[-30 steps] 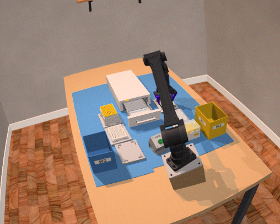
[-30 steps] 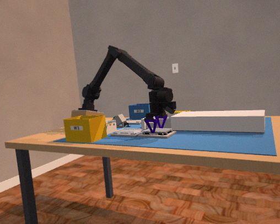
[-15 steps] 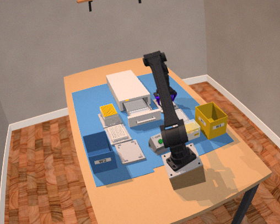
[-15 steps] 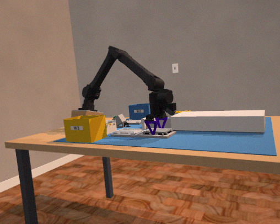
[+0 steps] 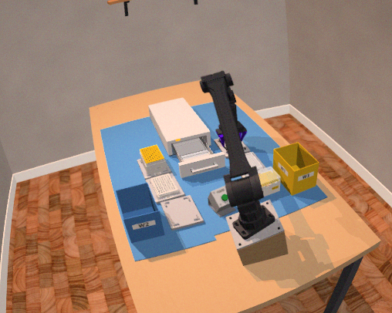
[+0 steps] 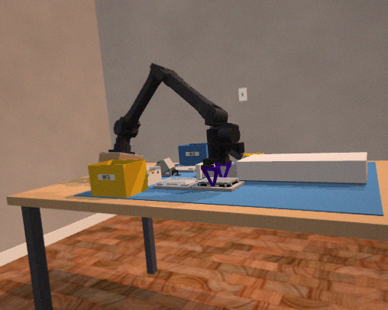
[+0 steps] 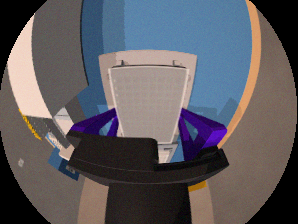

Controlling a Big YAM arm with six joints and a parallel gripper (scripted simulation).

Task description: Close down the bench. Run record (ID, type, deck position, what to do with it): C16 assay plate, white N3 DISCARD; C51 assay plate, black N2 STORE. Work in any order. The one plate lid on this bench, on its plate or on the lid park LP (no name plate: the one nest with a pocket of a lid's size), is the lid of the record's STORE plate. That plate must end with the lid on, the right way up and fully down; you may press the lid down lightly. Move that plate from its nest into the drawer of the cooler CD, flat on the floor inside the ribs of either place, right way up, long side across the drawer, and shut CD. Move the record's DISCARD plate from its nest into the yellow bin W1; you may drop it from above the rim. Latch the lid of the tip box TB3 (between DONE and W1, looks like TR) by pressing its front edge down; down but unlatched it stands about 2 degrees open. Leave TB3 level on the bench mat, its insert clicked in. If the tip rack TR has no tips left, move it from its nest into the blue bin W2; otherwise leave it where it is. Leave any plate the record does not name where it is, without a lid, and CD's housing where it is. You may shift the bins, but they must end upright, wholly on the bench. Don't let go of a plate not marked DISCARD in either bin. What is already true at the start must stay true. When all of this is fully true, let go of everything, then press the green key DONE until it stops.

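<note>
The black plate lies right at my hand. Also, from my hand: cooler CD: 180 mm to the left, 130 mm ahead, 10 mm above; cooler drawer: 190 mm to the left, 10 mm behind; plate lid: right at my hand.
</note>
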